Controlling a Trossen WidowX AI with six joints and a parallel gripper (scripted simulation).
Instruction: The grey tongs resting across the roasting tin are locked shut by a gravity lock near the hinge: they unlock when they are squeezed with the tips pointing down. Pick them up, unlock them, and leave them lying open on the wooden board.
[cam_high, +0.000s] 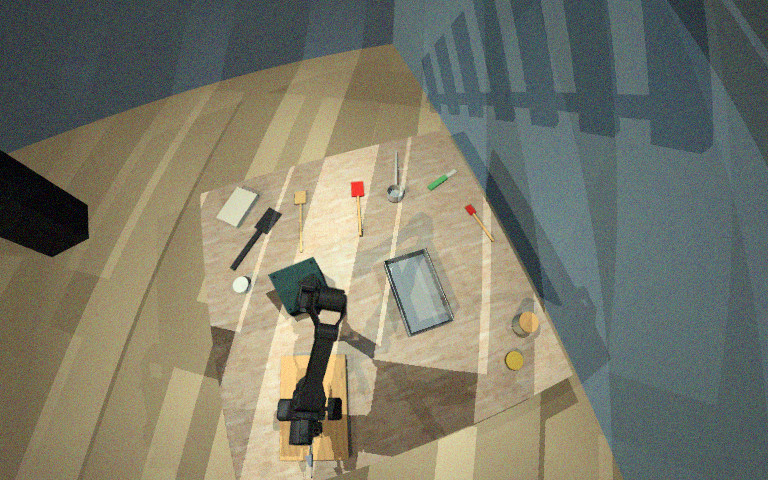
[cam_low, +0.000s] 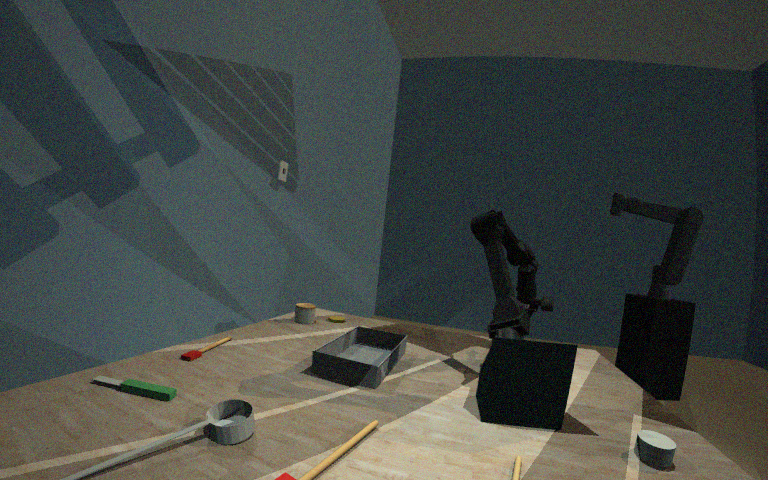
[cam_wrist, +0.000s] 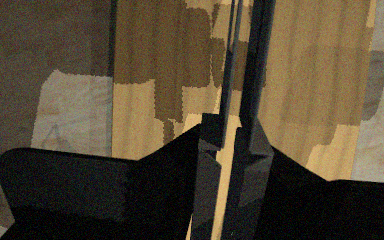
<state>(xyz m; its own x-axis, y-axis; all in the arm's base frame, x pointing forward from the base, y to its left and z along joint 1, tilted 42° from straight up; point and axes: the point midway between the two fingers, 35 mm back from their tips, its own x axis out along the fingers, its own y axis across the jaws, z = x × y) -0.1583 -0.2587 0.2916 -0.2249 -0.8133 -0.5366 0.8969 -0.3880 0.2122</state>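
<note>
My gripper tip is 11 cm above the wooden board, 2 cm to the right of it and 2 cm past it. Also, from my gripper tip: green-handled tool: 92 cm ahead, 61 cm to the left, 11 cm below; then roasting tin: 51 cm ahead, 21 cm to the left, 9 cm below.
</note>
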